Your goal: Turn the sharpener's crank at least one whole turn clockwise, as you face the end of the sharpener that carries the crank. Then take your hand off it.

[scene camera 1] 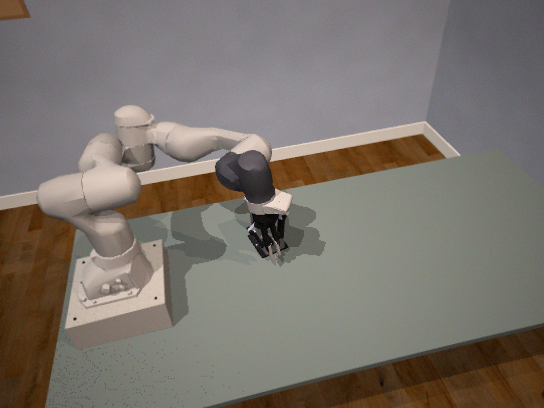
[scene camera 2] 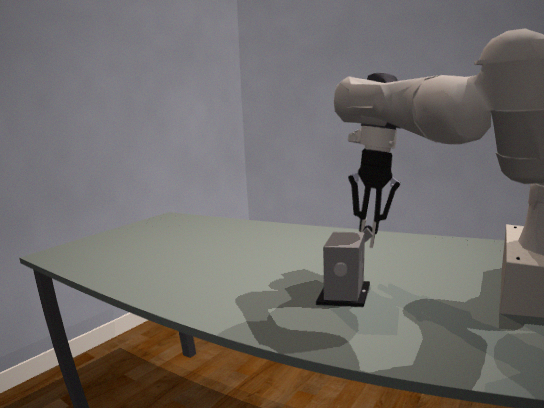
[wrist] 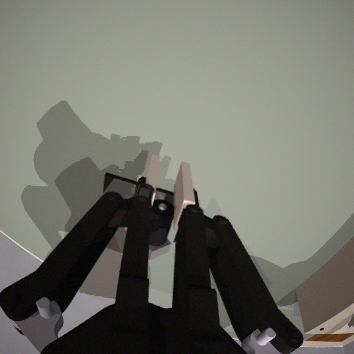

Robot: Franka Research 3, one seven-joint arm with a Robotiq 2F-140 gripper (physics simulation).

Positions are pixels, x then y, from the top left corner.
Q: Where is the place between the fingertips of my gripper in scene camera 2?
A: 366,245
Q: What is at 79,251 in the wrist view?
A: My gripper.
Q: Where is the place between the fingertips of my gripper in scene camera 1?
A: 274,254
